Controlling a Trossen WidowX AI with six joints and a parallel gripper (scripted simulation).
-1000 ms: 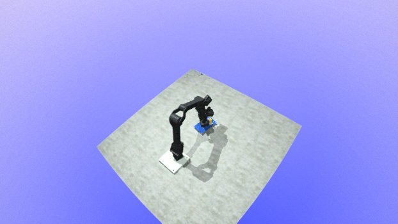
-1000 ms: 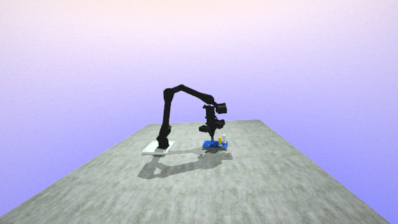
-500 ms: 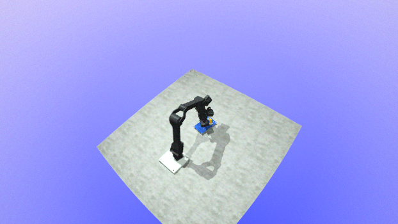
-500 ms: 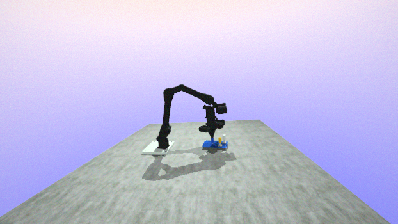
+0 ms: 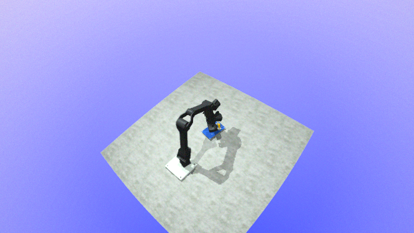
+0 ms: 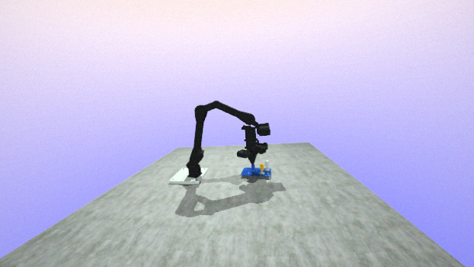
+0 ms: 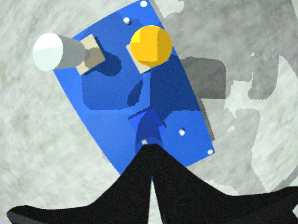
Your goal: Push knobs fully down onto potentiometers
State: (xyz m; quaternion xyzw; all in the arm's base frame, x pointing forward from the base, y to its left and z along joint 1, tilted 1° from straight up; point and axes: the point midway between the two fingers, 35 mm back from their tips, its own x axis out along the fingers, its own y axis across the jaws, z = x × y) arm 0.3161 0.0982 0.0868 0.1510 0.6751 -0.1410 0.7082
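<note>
Right now the blue knob is 10 mm below my gripper tip. From my gripper tip the other things lie so: orange knob 50 mm ahead, 20 mm to the right, 10 mm below; then dark blue part 20 mm below.
</note>
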